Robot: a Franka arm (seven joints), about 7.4 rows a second.
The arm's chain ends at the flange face. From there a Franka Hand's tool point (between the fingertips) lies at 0.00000 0.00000 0.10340 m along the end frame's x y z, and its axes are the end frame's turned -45 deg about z.
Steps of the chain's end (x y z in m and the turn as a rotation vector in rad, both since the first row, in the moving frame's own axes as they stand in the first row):
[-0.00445, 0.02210, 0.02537, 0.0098, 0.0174, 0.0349]
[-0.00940, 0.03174, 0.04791, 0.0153, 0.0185, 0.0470]
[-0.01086, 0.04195, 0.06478, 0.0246, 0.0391, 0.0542]
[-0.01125, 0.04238, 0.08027, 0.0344, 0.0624, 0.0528]
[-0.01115, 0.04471, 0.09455, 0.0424, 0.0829, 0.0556]
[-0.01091, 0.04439, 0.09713, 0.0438, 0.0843, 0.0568]
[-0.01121, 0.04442, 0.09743, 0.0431, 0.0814, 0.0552]
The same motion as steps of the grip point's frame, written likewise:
[-0.01680, 0.01307, 0.02535, -0.0054, 0.0192, 0.0349]
[-0.02663, 0.01609, 0.04788, -0.0023, 0.0239, 0.0470]
[-0.03272, 0.02317, 0.06467, -0.0103, 0.0450, 0.0542]
[-0.03091, 0.02424, 0.08001, -0.0198, 0.0684, 0.0528]
[-0.03044, 0.02694, 0.09410, -0.0286, 0.0886, 0.0556]
[-0.02984, 0.02689, 0.09666, -0.0286, 0.0906, 0.0568]
[-0.03033, 0.02653, 0.09699, -0.0271, 0.0880, 0.0552]

